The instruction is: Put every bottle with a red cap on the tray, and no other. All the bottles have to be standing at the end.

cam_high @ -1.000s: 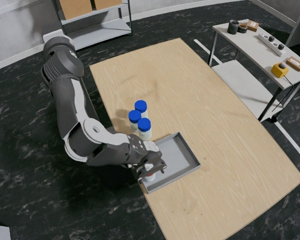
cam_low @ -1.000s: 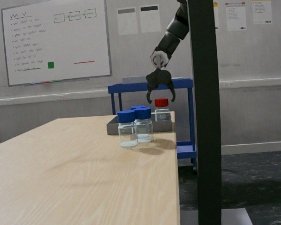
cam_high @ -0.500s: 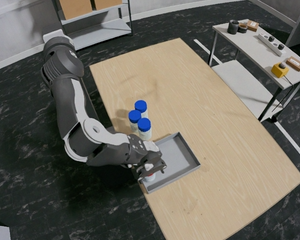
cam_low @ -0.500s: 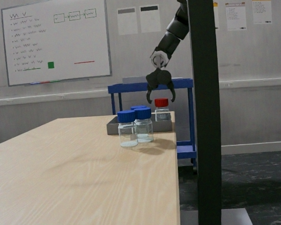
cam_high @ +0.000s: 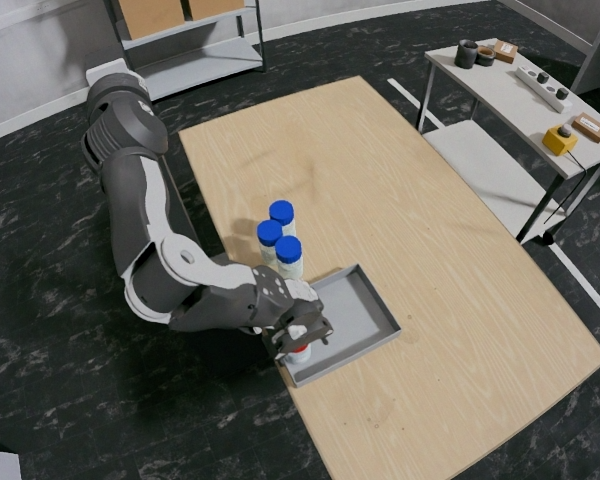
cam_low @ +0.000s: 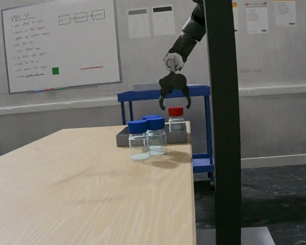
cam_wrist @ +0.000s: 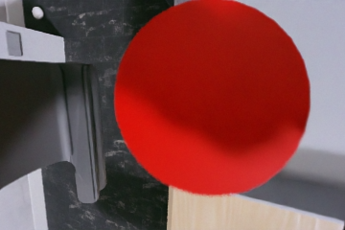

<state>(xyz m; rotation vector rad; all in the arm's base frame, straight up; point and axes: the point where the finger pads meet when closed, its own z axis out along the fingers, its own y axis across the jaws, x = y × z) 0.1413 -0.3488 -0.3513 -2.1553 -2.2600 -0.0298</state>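
Now: the red-capped bottle 10 mm to the left of my hand and 50 mm below it. Round my hand: grey tray 80 mm ahead, 40 mm to the left, 90 mm below.
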